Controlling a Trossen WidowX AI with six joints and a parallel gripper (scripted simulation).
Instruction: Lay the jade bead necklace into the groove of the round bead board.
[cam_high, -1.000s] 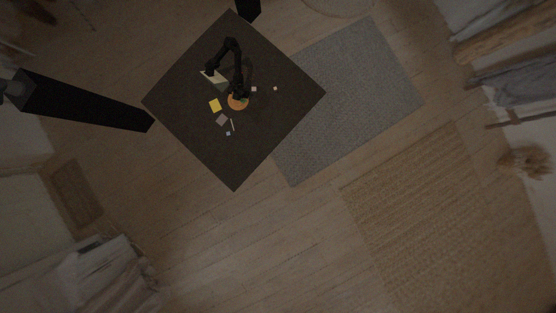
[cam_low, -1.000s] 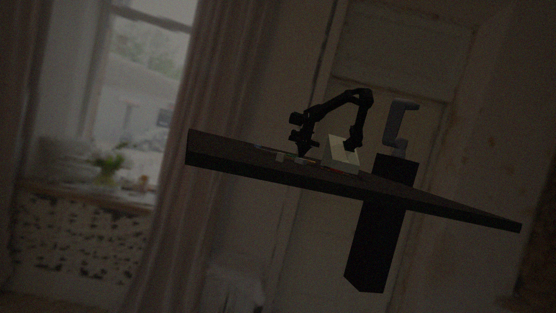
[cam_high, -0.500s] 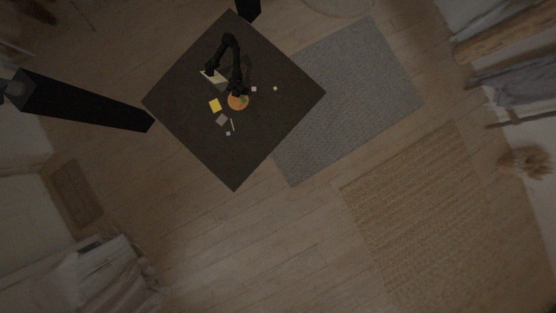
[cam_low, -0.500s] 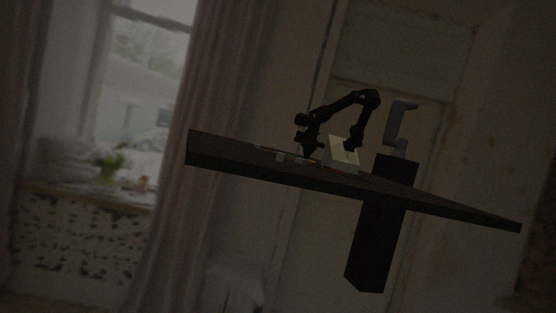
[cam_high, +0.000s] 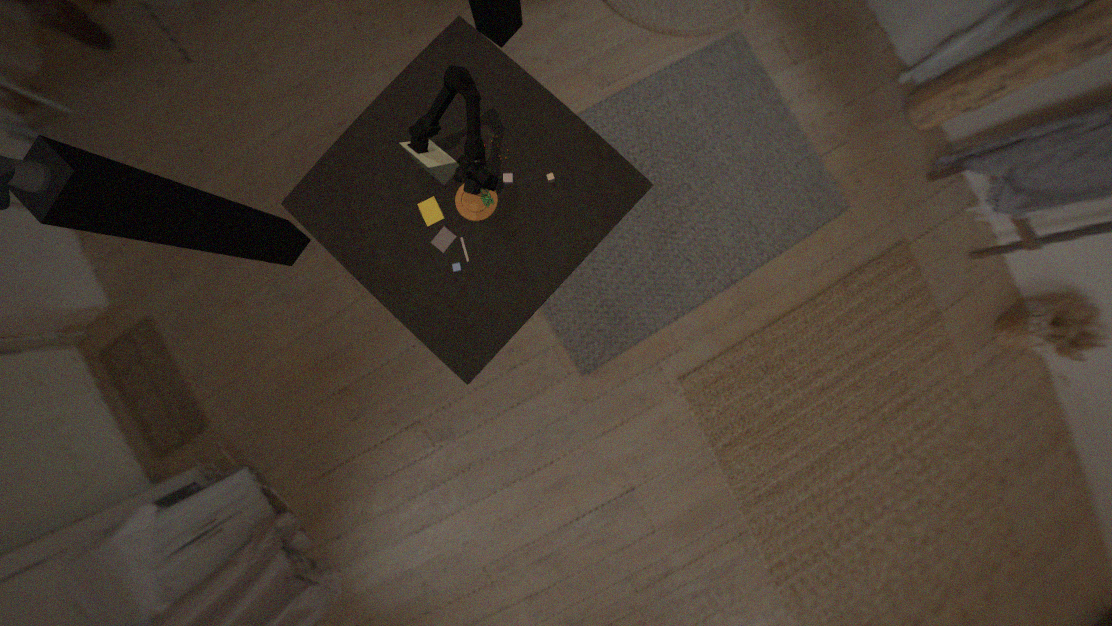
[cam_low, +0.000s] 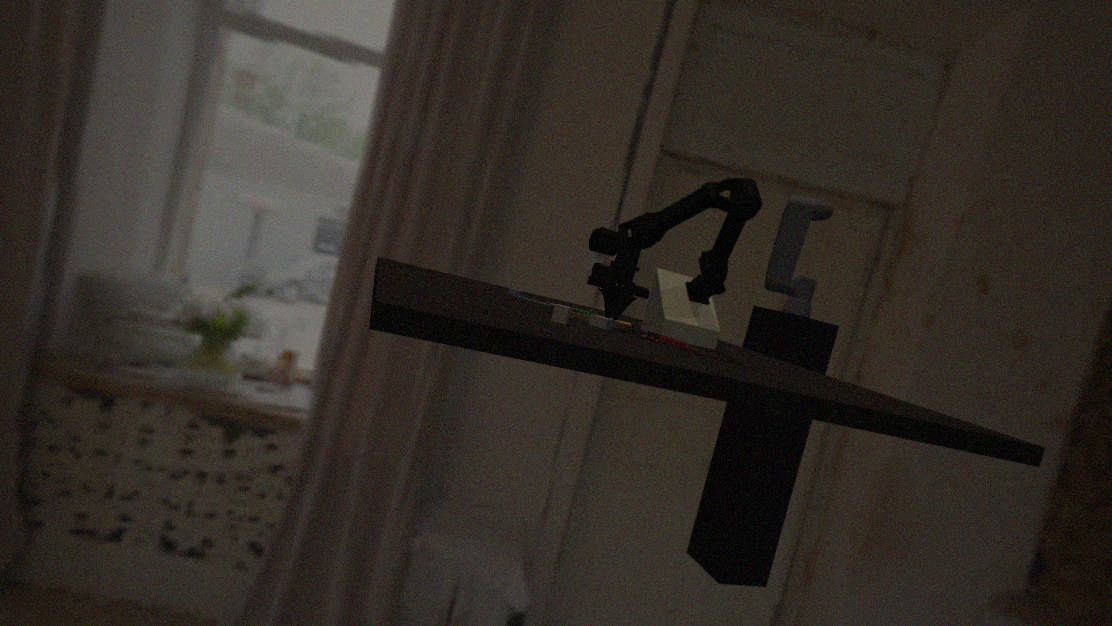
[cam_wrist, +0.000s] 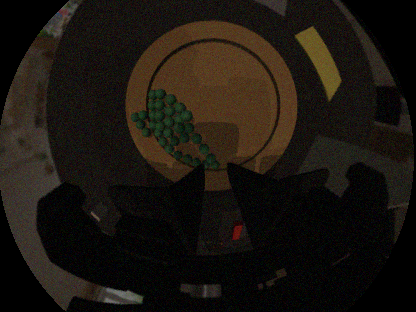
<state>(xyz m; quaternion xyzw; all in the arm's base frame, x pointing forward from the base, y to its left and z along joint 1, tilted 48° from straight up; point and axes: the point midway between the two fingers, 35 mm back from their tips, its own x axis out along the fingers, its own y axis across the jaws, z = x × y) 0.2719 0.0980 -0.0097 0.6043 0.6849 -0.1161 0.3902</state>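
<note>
My gripper tip is 20 mm short of the round bead board, 60 mm to the left of it and 10 mm above it. Also, from my gripper tip: yellow square 120 mm behind, 240 mm to the right, 20 mm below; grey-white block 80 mm ahead, 110 mm to the left; red item 110 mm behind, 120 mm to the left, 10 mm below.
</note>
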